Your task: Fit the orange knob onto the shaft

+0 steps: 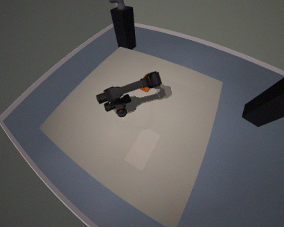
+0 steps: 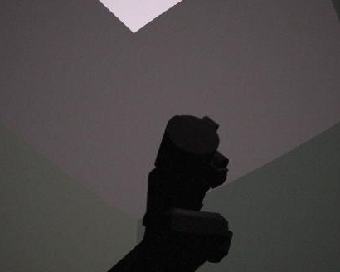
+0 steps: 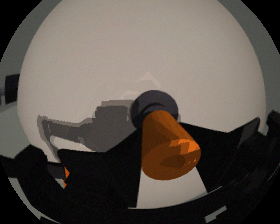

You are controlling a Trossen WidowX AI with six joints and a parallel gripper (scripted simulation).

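Right now the orange knob is 2 cm above my gripper tip. Also, from my gripper tip: dark round part: 4 cm below.
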